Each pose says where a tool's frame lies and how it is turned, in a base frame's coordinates. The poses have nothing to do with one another.
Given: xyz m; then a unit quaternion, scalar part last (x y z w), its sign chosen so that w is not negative.
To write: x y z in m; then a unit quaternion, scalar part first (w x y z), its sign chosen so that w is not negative. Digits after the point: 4 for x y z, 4 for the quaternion.
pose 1, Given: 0.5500 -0.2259 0.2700 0.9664 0.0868 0.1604 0.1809
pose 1, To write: 0.5500 -0.2259 0.2700 0.1809 0.9664 0.0868 0.1604
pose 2, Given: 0.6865 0.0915 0.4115 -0.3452 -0.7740 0.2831 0.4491
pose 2, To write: 0.6865 0.0915 0.4115 0.4491 -0.3452 -0.7740 0.2831
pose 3, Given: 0.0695 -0.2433 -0.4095 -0.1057 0.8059 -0.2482 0.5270
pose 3, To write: 0.0695 -0.2433 -0.4095 0.5270 -0.1057 0.8059 -0.2482
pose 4, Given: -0.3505 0.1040 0.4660 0.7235 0.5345 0.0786 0.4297
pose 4, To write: -0.3505 0.1040 0.4660 0.4297 0.7235 0.5345 0.0786
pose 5, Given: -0.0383 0.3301 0.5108 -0.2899 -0.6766 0.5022 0.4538
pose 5, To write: -0.0383 0.3301 0.5108 0.4538 -0.2899 -0.6766 0.5022
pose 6, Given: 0.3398 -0.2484 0.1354 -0.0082 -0.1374 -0.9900 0.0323
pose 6, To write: 0.3398 -0.2484 0.1354 0.0323 -0.0082 -0.1374 -0.9900
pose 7, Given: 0.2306 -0.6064 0.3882 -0.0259 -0.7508 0.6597 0.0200
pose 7, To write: 0.2306 -0.6064 0.3882 0.0200 -0.0259 -0.7508 0.6597
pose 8, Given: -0.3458 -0.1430 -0.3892 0.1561 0.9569 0.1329 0.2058
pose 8, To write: -0.3458 -0.1430 -0.3892 0.2058 0.1561 0.9569 0.1329
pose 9, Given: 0.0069 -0.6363 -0.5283 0.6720 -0.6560 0.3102 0.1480
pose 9, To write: 0.0069 -0.6363 -0.5283 0.1480 0.6720 -0.6560 0.3102
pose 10, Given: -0.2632 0.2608 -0.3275 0.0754 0.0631 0.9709 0.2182
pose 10, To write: -0.2632 0.2608 -0.3275 0.2182 0.0754 0.0631 0.9709
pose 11, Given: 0.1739 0.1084 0.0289 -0.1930 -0.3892 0.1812 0.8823
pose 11, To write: 0.1739 0.1084 0.0289 0.8823 -0.1930 -0.3892 0.1812
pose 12, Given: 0.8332 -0.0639 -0.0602 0.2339 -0.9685 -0.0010 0.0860
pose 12, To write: 0.8332 -0.0639 -0.0602 0.0860 0.2339 -0.9685 -0.0010
